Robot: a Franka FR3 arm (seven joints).
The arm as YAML. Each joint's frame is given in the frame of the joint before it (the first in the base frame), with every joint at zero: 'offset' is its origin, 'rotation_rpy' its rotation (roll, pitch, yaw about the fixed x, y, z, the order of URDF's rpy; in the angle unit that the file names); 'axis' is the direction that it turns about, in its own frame. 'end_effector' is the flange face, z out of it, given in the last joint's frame.
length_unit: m
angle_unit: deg
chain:
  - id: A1
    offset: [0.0, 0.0, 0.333]
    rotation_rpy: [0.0, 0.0, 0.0]
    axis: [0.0, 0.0, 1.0]
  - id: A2
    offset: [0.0, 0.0, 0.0]
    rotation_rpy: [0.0, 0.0, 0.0]
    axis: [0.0, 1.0, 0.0]
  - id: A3
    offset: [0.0, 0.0, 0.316]
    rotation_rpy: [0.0, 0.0, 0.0]
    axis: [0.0, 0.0, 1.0]
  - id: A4
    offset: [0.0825, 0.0, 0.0]
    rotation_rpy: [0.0, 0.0, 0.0]
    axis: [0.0, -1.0, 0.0]
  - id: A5
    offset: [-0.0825, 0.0, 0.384]
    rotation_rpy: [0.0, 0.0, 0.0]
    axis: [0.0, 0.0, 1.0]
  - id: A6
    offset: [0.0, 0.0, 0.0]
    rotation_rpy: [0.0, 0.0, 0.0]
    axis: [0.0, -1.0, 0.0]
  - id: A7
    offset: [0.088, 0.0, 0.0]
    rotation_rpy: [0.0, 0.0, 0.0]
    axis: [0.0, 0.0, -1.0]
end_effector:
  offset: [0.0, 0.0, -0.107]
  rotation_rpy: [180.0, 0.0, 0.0]
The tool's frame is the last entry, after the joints.
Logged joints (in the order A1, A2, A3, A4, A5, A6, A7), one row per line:
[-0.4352, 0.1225, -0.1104, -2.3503, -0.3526, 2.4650, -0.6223]
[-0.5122, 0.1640, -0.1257, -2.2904, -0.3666, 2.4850, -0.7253]
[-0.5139, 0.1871, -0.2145, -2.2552, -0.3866, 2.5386, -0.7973]
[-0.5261, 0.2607, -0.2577, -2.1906, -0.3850, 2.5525, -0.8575]
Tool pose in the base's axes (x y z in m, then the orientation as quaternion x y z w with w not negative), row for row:
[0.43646, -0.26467, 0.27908, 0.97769, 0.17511, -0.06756, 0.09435]
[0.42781, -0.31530, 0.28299, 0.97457, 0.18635, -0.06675, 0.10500]
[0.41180, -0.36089, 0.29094, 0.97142, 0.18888, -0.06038, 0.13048]
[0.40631, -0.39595, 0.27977, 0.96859, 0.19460, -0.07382, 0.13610]
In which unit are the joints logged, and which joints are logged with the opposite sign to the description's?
The joints are logged in radians. Opposite sign: none.
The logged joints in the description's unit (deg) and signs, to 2 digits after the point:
[-24.94, 7.02, -6.33, -134.66, -20.20, 141.23, -35.66]
[-29.35, 9.40, -7.20, -131.23, -21.00, 142.38, -41.56]
[-29.44, 10.72, -12.29, -129.21, -22.15, 145.45, -45.68]
[-30.14, 14.94, -14.77, -125.51, -22.06, 146.25, -49.13]

